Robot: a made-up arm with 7 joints. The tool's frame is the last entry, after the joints.
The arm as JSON. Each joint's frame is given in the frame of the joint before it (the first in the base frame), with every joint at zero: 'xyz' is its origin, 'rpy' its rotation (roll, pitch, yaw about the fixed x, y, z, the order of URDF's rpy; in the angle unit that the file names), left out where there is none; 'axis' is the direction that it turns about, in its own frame. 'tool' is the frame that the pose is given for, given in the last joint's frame.
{
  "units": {
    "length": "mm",
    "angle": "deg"
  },
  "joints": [
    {
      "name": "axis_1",
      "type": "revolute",
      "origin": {
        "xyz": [
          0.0,
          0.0,
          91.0
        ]
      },
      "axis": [
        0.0,
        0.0,
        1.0
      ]
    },
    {
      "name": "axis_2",
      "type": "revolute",
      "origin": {
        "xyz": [
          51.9,
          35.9,
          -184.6
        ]
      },
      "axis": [
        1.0,
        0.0,
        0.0
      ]
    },
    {
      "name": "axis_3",
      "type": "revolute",
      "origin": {
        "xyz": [
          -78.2,
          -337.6,
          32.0
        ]
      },
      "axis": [
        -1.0,
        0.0,
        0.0
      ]
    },
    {
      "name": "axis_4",
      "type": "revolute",
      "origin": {
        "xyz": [
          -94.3,
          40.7,
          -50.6
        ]
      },
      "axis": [
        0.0,
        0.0,
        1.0
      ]
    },
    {
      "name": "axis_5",
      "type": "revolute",
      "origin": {
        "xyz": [
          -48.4,
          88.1,
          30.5
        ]
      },
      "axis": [
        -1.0,
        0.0,
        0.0
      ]
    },
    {
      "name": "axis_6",
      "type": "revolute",
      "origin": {
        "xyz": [
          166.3,
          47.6,
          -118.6
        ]
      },
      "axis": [
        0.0,
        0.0,
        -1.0
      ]
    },
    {
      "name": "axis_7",
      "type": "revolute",
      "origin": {
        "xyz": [
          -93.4,
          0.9,
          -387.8
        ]
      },
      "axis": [
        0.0,
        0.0,
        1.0
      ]
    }
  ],
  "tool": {
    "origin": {
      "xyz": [
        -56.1,
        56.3,
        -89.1
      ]
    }
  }
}
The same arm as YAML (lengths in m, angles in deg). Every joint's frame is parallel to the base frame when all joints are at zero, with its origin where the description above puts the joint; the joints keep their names.
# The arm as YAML. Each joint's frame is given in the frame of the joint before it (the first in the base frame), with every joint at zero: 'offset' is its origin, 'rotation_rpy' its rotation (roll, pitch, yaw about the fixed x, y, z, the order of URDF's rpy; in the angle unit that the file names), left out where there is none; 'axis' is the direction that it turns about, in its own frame. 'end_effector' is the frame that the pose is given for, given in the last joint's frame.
length_unit: m
angle_unit: deg
chain:
  - id: axis_1
    offset: [0.0, 0.0, 0.091]
    axis: [0.0, 0.0, 1.0]
  - id: axis_2
    offset: [0.0519, 0.0359, -0.1846]
    axis: [1.0, 0.0, 0.0]
  - id: axis_3
    offset: [-0.0782, -0.3376, 0.032]
    axis: [-1.0, 0.0, 0.0]
  - id: axis_4
    offset: [-0.0943, 0.0407, -0.0506]
    axis: [0.0, 0.0, 1.0]
  - id: axis_5
    offset: [-0.0484, 0.0881, 0.0305]
    axis: [-1.0, 0.0, 0.0]
  - id: axis_6
    offset: [0.1663, 0.0476, -0.1186]
    axis: [0.0, 0.0, -1.0]
  - id: axis_7
    offset: [-0.0934, 0.0009, -0.3878]
    axis: [0.0, 0.0, 1.0]
end_effector:
  offset: [-0.0561, 0.0563, -0.0891]

